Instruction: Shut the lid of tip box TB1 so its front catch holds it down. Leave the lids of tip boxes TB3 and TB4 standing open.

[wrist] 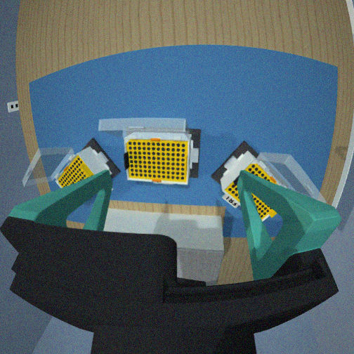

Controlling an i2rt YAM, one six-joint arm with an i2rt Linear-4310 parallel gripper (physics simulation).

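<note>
Three tip boxes with yellow racks stand on the blue mat: a left box (75, 172), a middle box (157, 161) and a right box (251, 182). Each has a clear lid standing open: the left lid (49, 156) leans out to the left, the middle lid (142, 124) stands along the box's upper side, and the right lid (295, 172) leans out to the right. A small label on the right box is too unclear to read for certain; the other boxes' labels do not show. My gripper (174, 176) is open and empty, its green fingers spread above the boxes and partly covering the two outer ones.
The blue mat (175, 85) lies on a wooden table (175, 25). A pale grey block (200, 232) stands below the middle box in the view, partly hidden by the gripper body. Dark base pieces show beside the boxes. A small white socket-like piece (13, 106) is beyond the table's left edge.
</note>
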